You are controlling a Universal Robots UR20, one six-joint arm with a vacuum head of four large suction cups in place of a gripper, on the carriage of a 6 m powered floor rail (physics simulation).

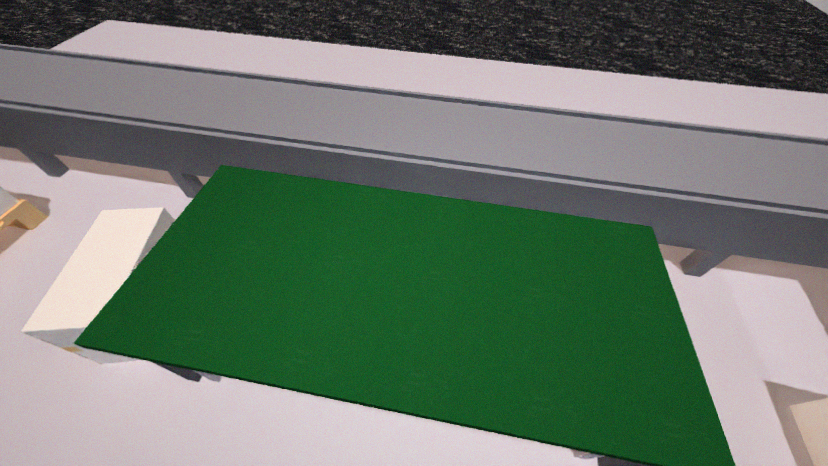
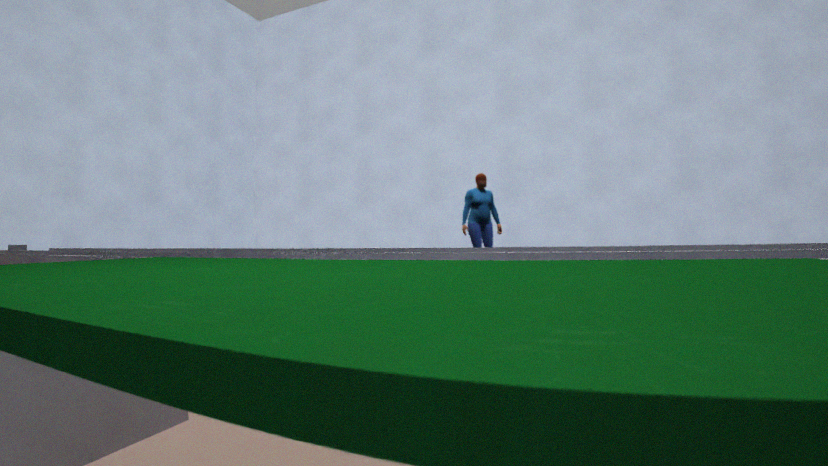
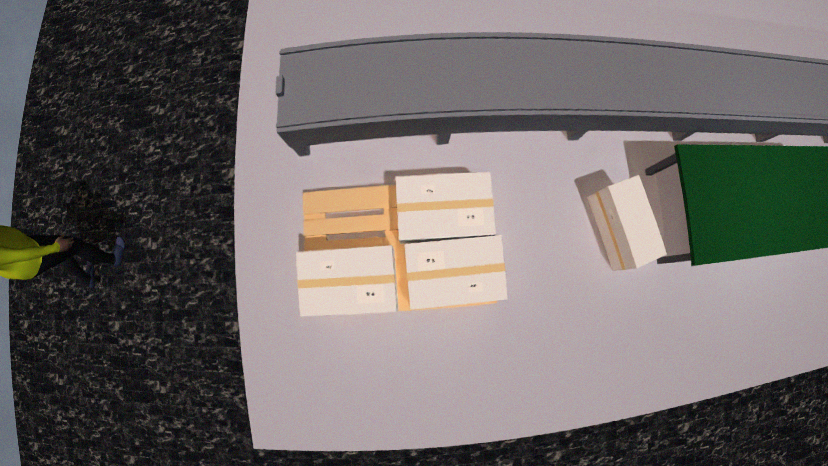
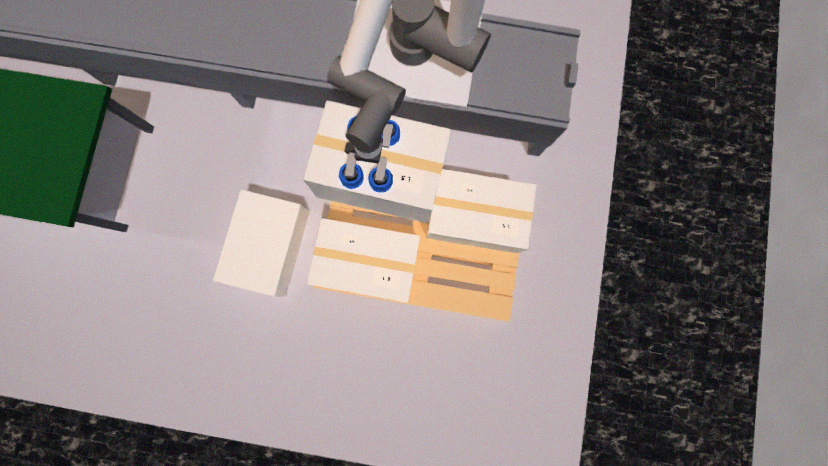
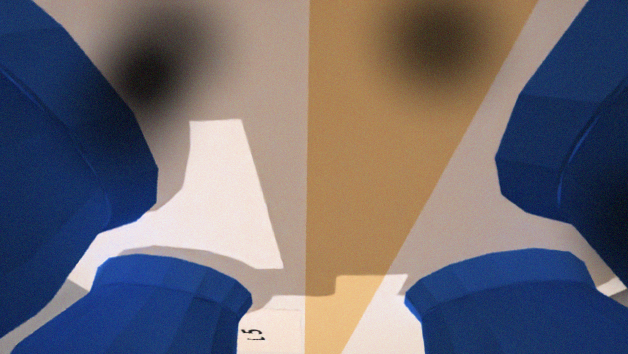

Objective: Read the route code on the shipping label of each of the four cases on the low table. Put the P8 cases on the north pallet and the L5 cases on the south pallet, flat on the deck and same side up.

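Frame: origin at the arm's base, x ahead, y left, z up, level; metres.
Where they show: hand, its tool point: (image 5: 322, 205); arm's base, origin of its link: (image 4: 412, 45).
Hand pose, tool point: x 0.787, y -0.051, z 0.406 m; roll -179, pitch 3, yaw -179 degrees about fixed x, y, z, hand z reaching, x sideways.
Things, the pixels of their top centre, and the offset from my tool point. Level surfaces: height alone.
- white case, centre of its top: (image 5: 336, 290) (image 4: 377, 154) dx -0.008, dy +0.031, dz +0.032 m
- L5 case, centre of its top: (image 4: 364, 259) dx +0.410, dy -0.011, dz -0.568 m
- low table, height of its surface: dz -0.446 m
- white box, centre of its top: (image 4: 257, 242) dx +0.407, dy -0.669, dz -0.726 m
My suction gripper (image 4: 369, 153) (image 5: 327, 200) is shut on a white case (image 4: 422, 147) (image 5: 225, 200) with a tan tape strip and an L5 label. The case hangs level above the back left part of the south pallet (image 4: 463, 301), its near side face showing. On that pallet an L5 case (image 4: 341, 277) lies front left and another case (image 4: 454, 229) back right, its code looking like L5. The north pallet (image 3: 347, 199) bears three cases (image 3: 446, 226) (image 3: 451, 294) (image 3: 324, 303), with small, blurred codes. The low table (image 1: 405, 289) (image 2: 405, 306) (image 3: 753, 202) (image 4: 46, 144) is green.
A white box (image 4: 257, 243) stands left of the south pallet. Another box (image 1: 104, 260) (image 3: 637, 222) leans between the north pallet and the table. The grey rail (image 1: 405, 121) (image 3: 492, 75) (image 4: 521, 75) runs behind. One person (image 2: 480, 208) stands far back; another (image 3: 20, 254) is at the left edge.
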